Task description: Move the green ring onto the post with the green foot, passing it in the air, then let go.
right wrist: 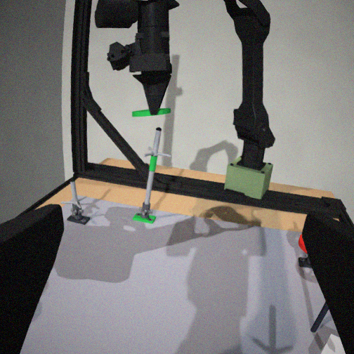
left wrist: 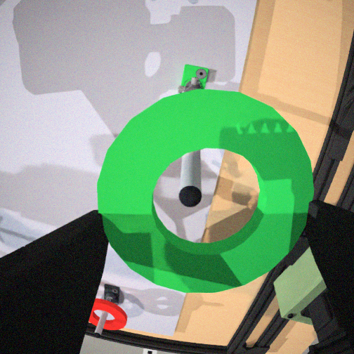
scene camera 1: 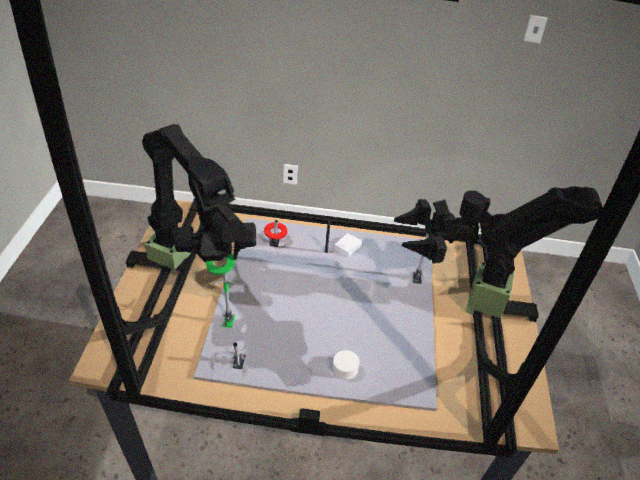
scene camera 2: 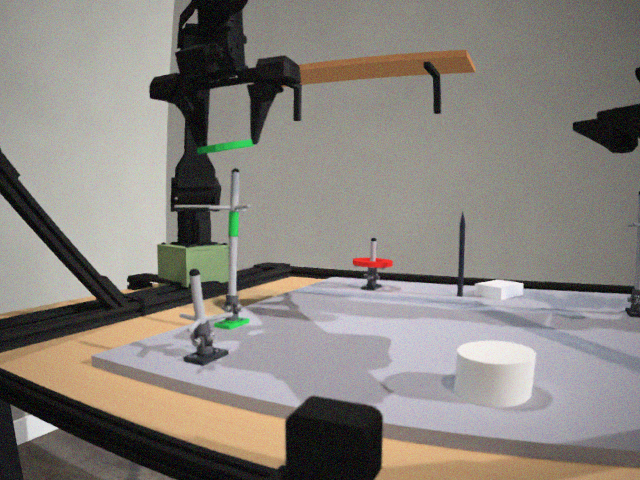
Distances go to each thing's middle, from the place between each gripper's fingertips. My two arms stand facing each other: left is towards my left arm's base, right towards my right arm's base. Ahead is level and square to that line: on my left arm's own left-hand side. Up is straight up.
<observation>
The green ring (left wrist: 191,120) lies 10 mm behind my left hand. From my left hand the other things lie so: white block (scene camera 2: 497,289) (350 mm ahead, 300 mm to the right, 210 mm below).
My right gripper is now 250 mm above the white block, 200 mm short of it and 130 mm to the right of it. Round my right hand: green ring: 420 mm to the left, 160 mm behind, 40 mm below.
</observation>
